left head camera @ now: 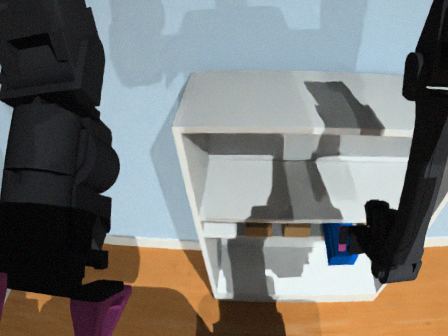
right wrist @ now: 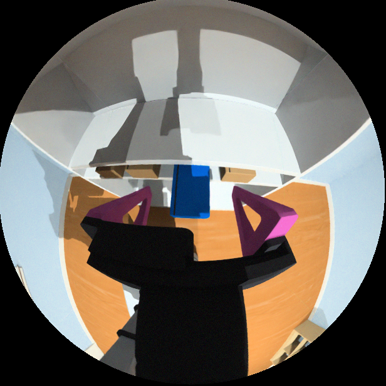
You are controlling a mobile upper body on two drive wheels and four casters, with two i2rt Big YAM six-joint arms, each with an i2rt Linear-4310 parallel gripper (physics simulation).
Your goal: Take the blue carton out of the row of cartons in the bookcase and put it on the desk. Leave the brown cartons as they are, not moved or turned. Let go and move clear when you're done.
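Note:
The blue carton (left head camera: 334,256) (right wrist: 191,195) stands in the row on the bookcase's lower level and sticks out past the front edge. Two brown cartons (left head camera: 258,230) (left head camera: 297,230) (right wrist: 111,172) (right wrist: 143,171) are to its left, and another brown carton (right wrist: 239,174) is to its right, all set farther back. My right gripper (left head camera: 343,241) (right wrist: 191,190) is open and empty in front of the blue carton, its fingers spread to either side of it in the right wrist view. My left gripper (left head camera: 50,317) is open at the lower left, away from the bookcase. The desk does not show clearly.
The white bookcase (left head camera: 245,102) (right wrist: 322,105) has a shelf board above the carton row and side panels at both ends. A light wooden object (right wrist: 307,331) stands at the lower right of the right wrist view. The blue wall is behind the bookcase.

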